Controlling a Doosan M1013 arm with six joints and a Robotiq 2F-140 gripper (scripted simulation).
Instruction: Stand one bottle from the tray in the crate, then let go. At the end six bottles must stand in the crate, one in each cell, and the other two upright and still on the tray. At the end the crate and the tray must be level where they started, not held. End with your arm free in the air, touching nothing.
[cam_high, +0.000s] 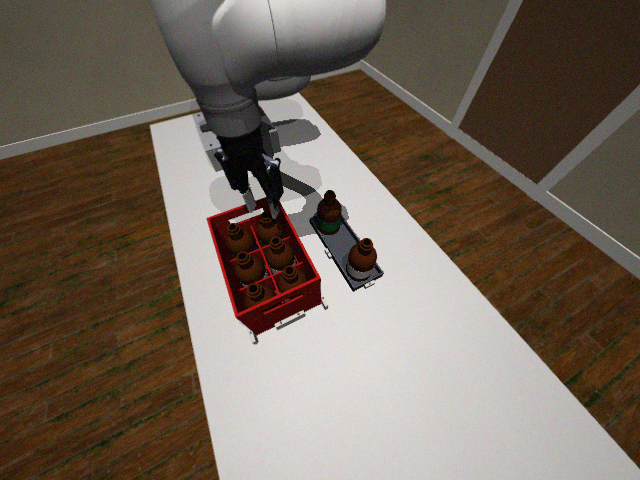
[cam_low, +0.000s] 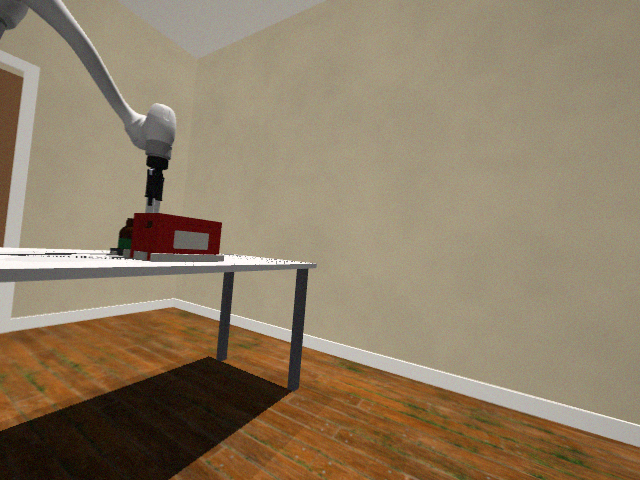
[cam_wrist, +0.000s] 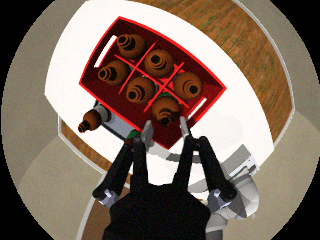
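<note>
The bottle is 120 mm below my hand. From my hand the other things lie so: red crate 90 mm ahead, 50 mm to the right, 120 mm below; then dark tray 110 mm ahead, 190 mm to the left, 190 mm below.
</note>
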